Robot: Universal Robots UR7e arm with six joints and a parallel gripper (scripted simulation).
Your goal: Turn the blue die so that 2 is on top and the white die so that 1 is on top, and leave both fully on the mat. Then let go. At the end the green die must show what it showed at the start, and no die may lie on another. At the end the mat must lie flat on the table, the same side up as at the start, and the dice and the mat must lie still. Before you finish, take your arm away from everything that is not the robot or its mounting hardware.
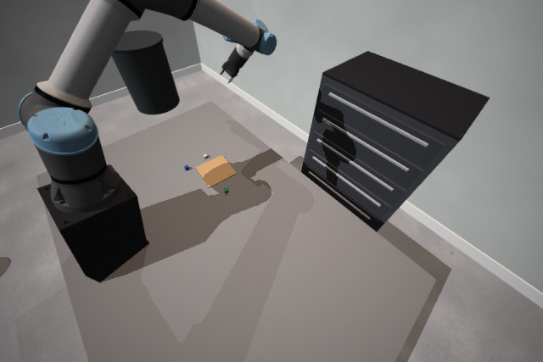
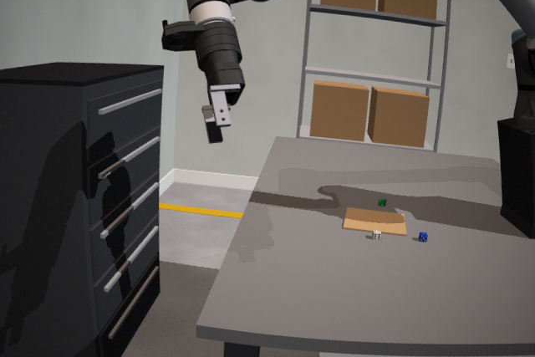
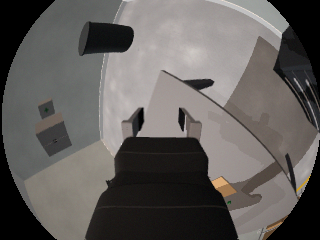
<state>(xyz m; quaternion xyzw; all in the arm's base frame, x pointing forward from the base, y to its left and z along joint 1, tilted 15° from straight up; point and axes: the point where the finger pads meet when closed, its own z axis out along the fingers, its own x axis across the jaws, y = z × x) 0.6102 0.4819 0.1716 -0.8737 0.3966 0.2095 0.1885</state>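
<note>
The green die lies 50 cm to the right of my hand, 24 cm behind it and 23 cm below it. From my hand the other things lie so: orange mat: 37 cm to the right, 24 cm below, 24 cm behind; white die: 27 cm to the right, 25 cm behind, 23 cm below; blue die: 35 cm behind, 29 cm to the right, 23 cm below.
</note>
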